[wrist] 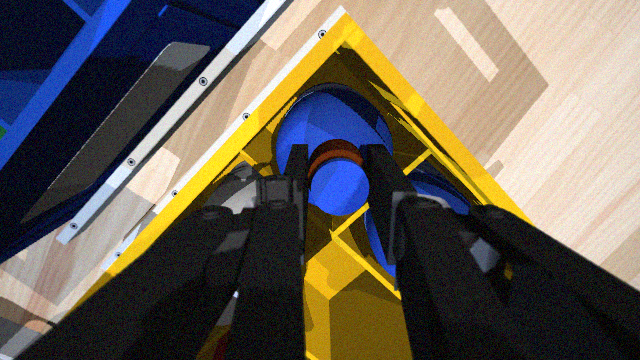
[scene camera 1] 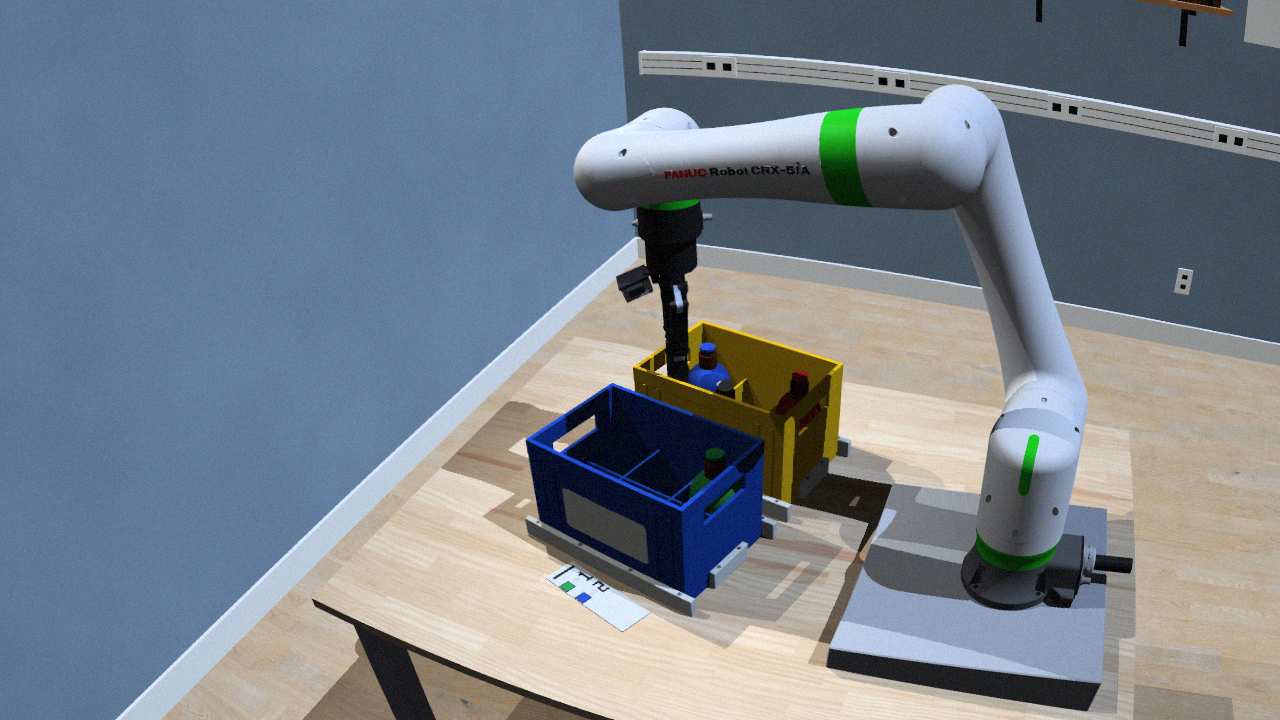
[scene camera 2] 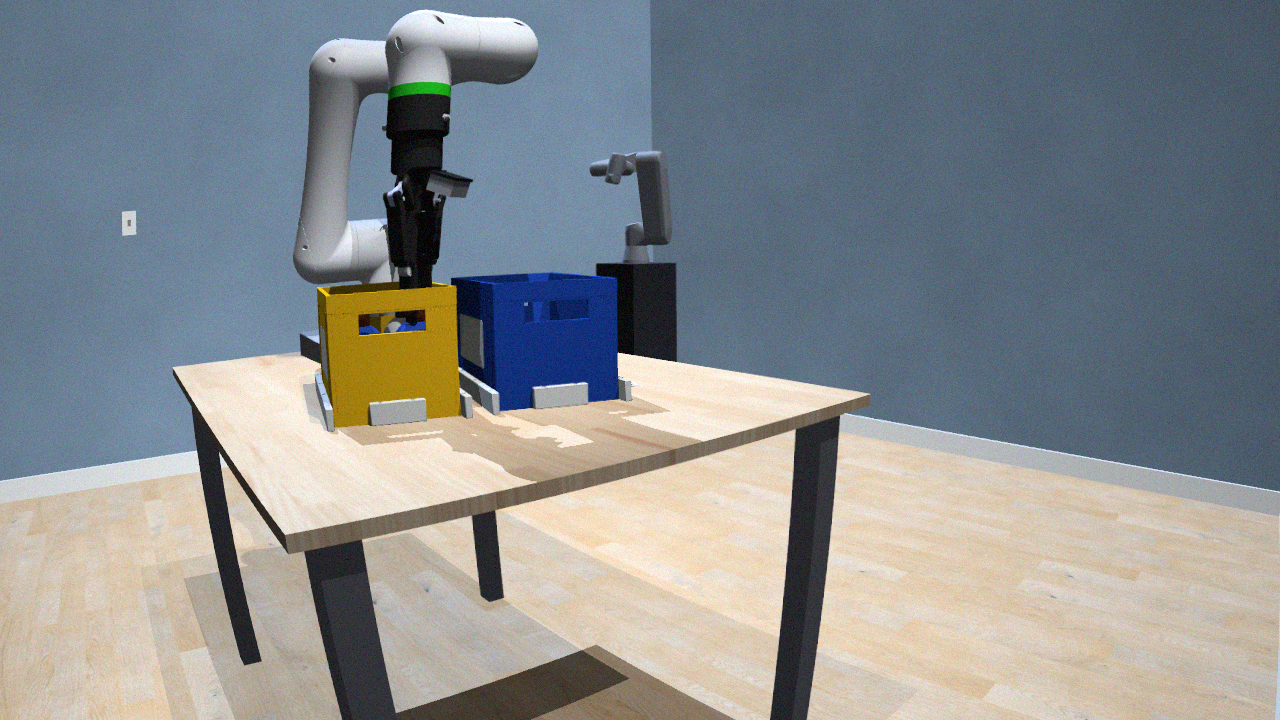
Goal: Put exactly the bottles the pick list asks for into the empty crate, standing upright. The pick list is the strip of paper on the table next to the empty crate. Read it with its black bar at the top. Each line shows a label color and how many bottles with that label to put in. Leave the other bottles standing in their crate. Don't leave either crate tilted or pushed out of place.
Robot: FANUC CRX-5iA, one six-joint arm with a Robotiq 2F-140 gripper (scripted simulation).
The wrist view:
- gripper: 337,169
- pale bottle: 239,185
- blue-label bottle: 337,122
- blue-label bottle: 426,179
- yellow crate: 355,61
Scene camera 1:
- gripper: 677,382
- green-label bottle: 715,462
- blue-label bottle: 705,374
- red-label bottle: 799,385
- yellow crate: 761,370
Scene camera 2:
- gripper: 416,313
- yellow crate: 364,369
